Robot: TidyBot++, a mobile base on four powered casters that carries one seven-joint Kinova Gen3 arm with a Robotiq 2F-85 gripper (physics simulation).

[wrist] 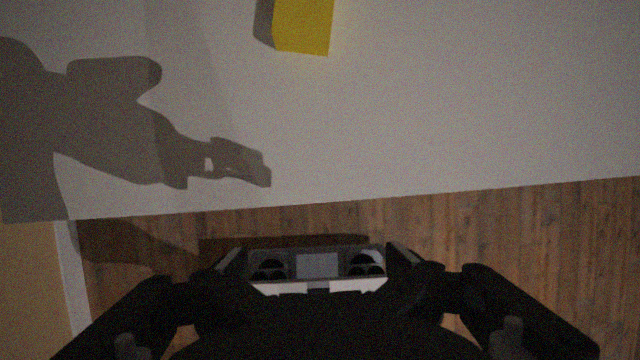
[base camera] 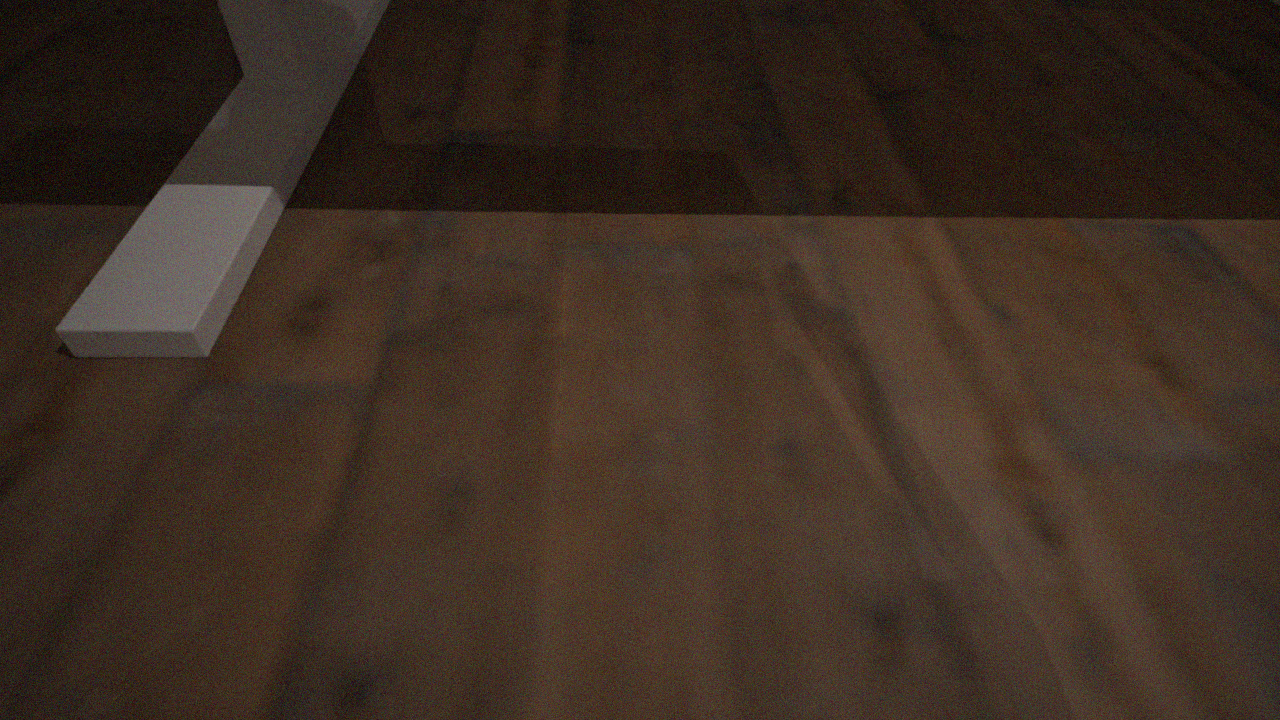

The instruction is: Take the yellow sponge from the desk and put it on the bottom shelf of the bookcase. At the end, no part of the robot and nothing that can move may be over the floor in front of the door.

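Frame: origin at the arm's base, x down, y left, z ahead, level; centimetres.
Where they show: gripper, fingertip midpoint: (wrist: 317,260).
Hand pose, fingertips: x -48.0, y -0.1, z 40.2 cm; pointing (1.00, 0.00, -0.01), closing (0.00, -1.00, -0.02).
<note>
After its pixels a point has its place.
The yellow sponge (wrist: 303,26) @[x -36.8, y 0.3, z 60.5 cm] lies on the white desk (wrist: 425,115) @[x -32.4, y -14.3, z 51.7 cm], at the top edge of the wrist view, where part of it is cut off. My gripper (wrist: 317,260) @[x -48.0, y -0.1, z 40.2 cm] is open and empty at the bottom of the wrist view. In that picture its fingers lie below the desk's front edge, well apart from the sponge. In the base camera view a white desk leg with a flat foot (base camera: 170,259) stands at the upper left. The bookcase and the door do not show in either view.
A tan wall (wrist: 27,285) @[x 17.6, y 105.8, z 7.6 cm] with a white baseboard (wrist: 70,280) @[x 33.1, y 104.4, z 2.6 cm] is at the lower left of the wrist view. A grey and white part with dark round shapes, perhaps my base, shows between the fingers. The arm's shadow falls on the desk's left part. Brown wooden floor (base camera: 644,465) @[x 39.6, y -2.7, z 35.9 cm] shows.
</note>
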